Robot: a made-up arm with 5 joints.
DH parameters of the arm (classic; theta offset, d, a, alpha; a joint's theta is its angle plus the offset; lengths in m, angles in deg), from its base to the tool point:
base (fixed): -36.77 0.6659 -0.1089 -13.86
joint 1: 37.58 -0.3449 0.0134 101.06
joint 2: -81.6 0.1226 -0.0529 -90
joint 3: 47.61 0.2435 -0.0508 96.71
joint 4: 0 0.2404 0.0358 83.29
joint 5: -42.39 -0.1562 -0.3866 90
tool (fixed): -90 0.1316 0 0
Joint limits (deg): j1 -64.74..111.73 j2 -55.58..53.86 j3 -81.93..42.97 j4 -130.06..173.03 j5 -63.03..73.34
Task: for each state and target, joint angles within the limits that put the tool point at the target. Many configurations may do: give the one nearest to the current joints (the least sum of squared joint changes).
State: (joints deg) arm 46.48 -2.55 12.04 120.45 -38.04
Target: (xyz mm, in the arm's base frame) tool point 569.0 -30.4 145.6
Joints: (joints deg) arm 88.28 -6.08 -28.13 106.66 -43.04
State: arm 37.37 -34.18 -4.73 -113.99 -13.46
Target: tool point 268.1 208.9 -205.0
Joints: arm 56.19 -10.11 -4.07 -97.62 0.36
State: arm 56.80 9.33 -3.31 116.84 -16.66
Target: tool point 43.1 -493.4 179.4
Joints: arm 37.46 2.52 -12.72 111.69 -10.76
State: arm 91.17 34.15 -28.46 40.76 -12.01
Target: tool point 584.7 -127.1 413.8
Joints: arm 85.58 36.89 -29.73 42.41 -11.77
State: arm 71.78 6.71 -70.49 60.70 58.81
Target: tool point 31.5 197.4 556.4
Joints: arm 59.04 -20.01 -56.73 57.01 71.83
